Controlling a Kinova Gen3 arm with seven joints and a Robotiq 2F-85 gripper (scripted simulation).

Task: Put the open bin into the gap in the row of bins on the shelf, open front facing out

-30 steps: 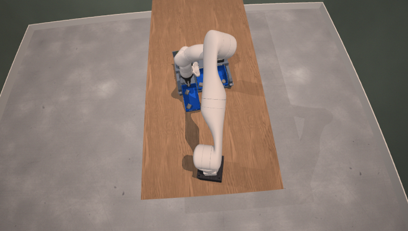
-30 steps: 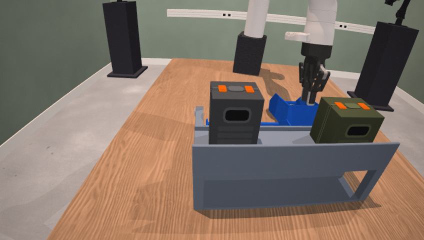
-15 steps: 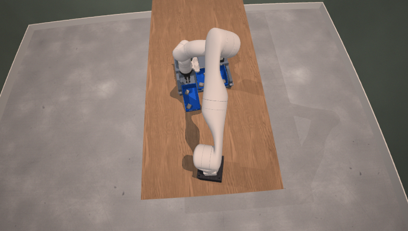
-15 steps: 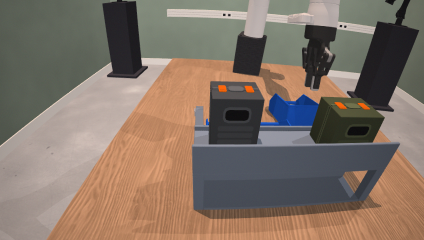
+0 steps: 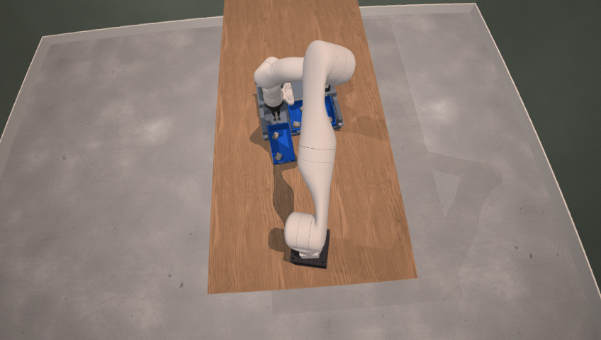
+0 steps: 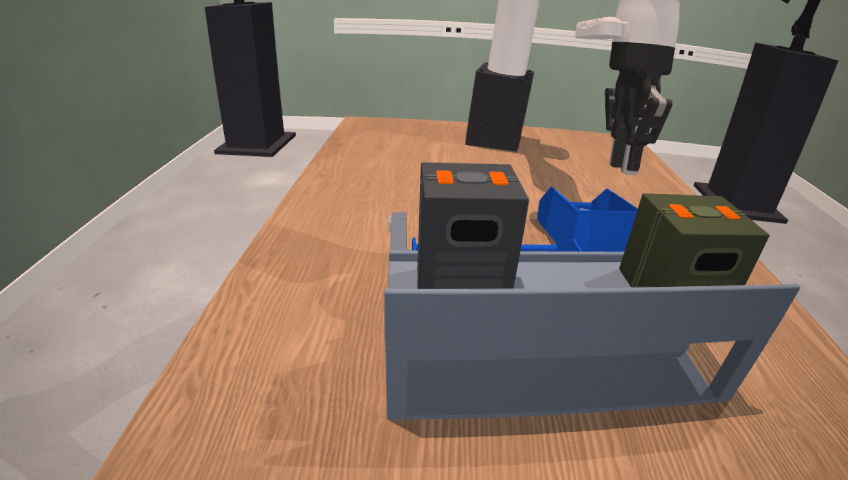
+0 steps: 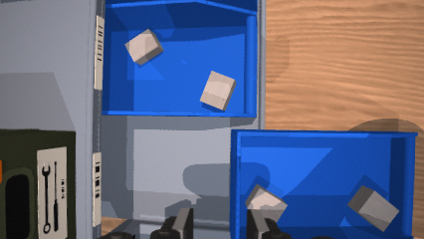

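Right now my hand is 3 cm past the grey part, 2 cm to the right of it and 15 cm above it. Also, from my hand: grey shelf 12 cm ahead, 10 cm to the right, 12 cm below.
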